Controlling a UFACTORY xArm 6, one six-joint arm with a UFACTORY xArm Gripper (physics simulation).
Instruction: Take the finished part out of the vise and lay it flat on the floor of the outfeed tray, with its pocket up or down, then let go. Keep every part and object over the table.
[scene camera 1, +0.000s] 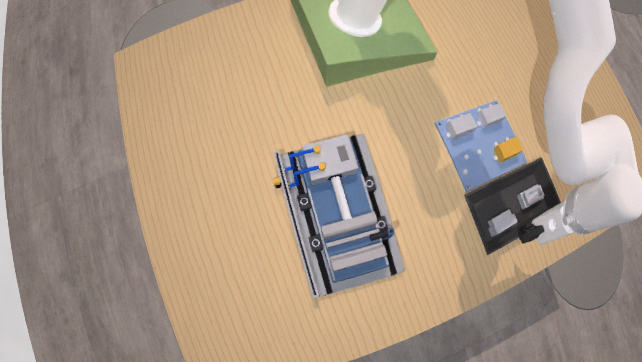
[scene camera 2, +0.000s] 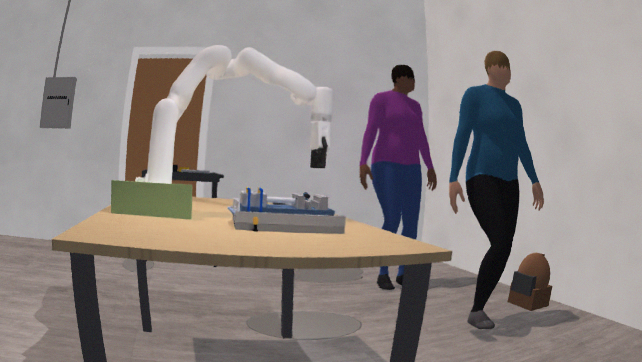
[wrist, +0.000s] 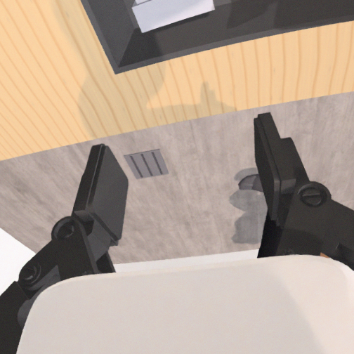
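Pixels of known places: gripper, between the fingertips: (scene camera 1: 535, 227) (scene camera 2: 317, 168); arm's base, origin of its link: (scene camera 1: 354, 16) (scene camera 2: 158, 189).
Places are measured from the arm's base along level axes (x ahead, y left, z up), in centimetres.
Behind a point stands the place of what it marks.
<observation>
The black outfeed tray (scene camera 1: 477, 220) {z -4.7, x 52.3, y 7.4 cm} (wrist: 200, 47) stands at the right of the table in scene camera 1. Two grey parts lie in it: one (scene camera 1: 502, 223) {z -3.1, x 55.4, y 12.3 cm} with a plain top near the left wall, the other (scene camera 1: 531, 196) {z -4.6, x 52.9, y 23.2 cm} towards the upper right. Part of one grey part (wrist: 175, 14) shows at the wrist view's top edge; its pocket is not visible. My gripper (scene camera 1: 531, 233) {z 9.5, x 58.9, y 13.0 cm} (scene camera 2: 318, 159) {z 9.5, x 58.9, y 13.0 cm} (wrist: 183, 149) is open and empty, raised above the tray's outer side. The vise (scene camera 1: 348, 226) {z 1.7, x 43.9, y -19.4 cm} (scene camera 2: 290, 210) {z -2.4, x 40.1, y -24.3 cm} stands mid-table, and no part shows between its jaws.
A blue plate (scene camera 1: 480, 167) {z -7.1, x 41.6, y 14.3 cm} with grey blocks (scene camera 1: 461, 125) {z -3.5, x 32.0, y 12.5 cm} and an orange block (scene camera 1: 509, 150) {z -3.5, x 41.2, y 21.8 cm} adjoins the tray. A green pedestal (scene camera 1: 380, 55) {z -0.3, x 11.9, y 1.1 cm} (scene camera 2: 151, 200) {z -2.9, x -1.7, y -11.2 cm} carries the arm. The table edge runs close beyond the tray. Two people (scene camera 2: 395, 135) (scene camera 2: 495, 130) are behind the table.
</observation>
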